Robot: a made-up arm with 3 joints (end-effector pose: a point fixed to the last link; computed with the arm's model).
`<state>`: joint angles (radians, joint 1 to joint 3).
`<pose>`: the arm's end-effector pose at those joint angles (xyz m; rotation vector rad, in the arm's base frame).
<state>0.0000 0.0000 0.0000</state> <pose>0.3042 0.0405 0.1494 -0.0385 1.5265 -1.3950</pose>
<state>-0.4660 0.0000 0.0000</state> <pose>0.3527 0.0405 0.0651 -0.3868 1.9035 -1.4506</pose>
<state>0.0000 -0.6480 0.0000</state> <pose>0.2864 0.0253 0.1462 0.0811 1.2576 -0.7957</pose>
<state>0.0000 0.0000 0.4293</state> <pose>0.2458 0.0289 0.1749 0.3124 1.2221 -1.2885</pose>
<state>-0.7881 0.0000 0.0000</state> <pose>0.3613 0.0405 -0.0019 -0.6534 2.1530 -1.4567</pose>
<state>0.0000 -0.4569 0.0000</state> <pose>0.2908 0.0305 0.1483 0.0482 1.3426 -0.9696</pose>
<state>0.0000 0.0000 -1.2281</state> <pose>0.3588 0.0658 -0.0151 -1.2569 2.2494 -1.4553</pose>
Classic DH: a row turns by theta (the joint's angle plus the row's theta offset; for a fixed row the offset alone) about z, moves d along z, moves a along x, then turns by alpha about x. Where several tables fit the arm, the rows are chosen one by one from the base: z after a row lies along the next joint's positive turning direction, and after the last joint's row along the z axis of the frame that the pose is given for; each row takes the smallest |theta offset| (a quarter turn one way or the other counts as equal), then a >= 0, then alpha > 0; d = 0 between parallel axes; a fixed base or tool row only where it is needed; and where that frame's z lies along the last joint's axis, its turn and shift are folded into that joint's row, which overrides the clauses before.
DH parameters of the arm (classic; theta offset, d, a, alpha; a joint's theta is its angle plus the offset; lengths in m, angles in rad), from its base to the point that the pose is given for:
base (fixed): 0 0.0051 0.1508 1.5708
joint 1: -0.5669 -0.1684 0.0743 2.2534
joint 2: -0.2325 -0.0767 -0.0462 -2.2351
joint 3: -0.6922 -0.0984 -0.0709 -0.6639
tool (fixed): -1.3088 0.2182 0 0

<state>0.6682 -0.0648 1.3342</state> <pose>0.0462 0.0043 0.0849 1.1836 -0.0454 -0.5209</pose>
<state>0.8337 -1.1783 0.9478</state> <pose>0.1699 -0.0768 0.0846 0.8505 -0.1502 0.4610</pose>
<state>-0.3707 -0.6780 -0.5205</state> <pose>0.3670 0.0745 0.0418 -0.5982 1.8033 -0.8744</pose>
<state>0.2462 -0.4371 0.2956</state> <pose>0.2132 0.0091 0.1755 0.4025 0.9558 -0.8383</pose>
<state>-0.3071 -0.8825 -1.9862</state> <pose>0.3258 0.1509 -0.1214 -2.1516 1.7416 -0.8529</pose>
